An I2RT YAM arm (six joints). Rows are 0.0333 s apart.
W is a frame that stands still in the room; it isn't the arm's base.
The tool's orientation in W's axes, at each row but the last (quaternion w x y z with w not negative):
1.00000, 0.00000, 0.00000, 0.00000
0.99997, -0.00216, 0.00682, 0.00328
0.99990, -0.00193, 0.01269, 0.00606
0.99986, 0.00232, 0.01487, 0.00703
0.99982, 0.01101, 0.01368, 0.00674
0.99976, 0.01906, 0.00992, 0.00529
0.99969, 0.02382, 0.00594, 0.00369
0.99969, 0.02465, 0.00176, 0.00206
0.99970, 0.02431, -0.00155, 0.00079
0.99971, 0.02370, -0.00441, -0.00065
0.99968, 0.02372, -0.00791, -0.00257
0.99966, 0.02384, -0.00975, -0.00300
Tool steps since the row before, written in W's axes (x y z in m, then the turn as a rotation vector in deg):
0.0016, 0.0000, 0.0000, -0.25, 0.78, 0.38
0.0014, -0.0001, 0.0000, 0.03, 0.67, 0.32
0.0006, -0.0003, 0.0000, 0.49, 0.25, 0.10
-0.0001, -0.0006, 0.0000, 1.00, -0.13, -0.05
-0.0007, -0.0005, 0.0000, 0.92, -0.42, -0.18
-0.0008, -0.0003, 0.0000, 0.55, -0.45, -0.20
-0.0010, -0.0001, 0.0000, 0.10, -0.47, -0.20
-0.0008, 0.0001, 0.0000, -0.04, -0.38, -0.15
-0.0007, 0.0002, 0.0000, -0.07, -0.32, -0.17
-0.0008, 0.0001, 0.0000, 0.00, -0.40, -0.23
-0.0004, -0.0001, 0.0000, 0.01, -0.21, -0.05
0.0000, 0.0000, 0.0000, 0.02, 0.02, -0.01
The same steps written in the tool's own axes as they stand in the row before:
0.0016, 0.0000, 0.0000, -0.25, 0.78, 0.38
0.0014, -0.0001, 0.0000, 0.03, 0.67, 0.32
0.0006, -0.0003, 0.0000, 0.49, 0.24, 0.11
-0.0001, -0.0006, 0.0000, 1.00, -0.14, -0.02
-0.0007, -0.0005, 0.0000, 0.92, -0.44, -0.15
-0.0008, -0.0003, 0.0000, 0.55, -0.46, -0.17
-0.0010, -0.0001, 0.0000, 0.10, -0.48, -0.18
-0.0008, 0.0001, 0.0000, -0.04, -0.39, -0.13
-0.0007, 0.0002, 0.0000, -0.07, -0.33, -0.15
-0.0008, 0.0001, 0.0000, 0.00, -0.41, -0.21
-0.0004, -0.0001, 0.0000, 0.01, -0.21, -0.04
0.0000, 0.0000, 0.0000, 0.02, 0.02, -0.01

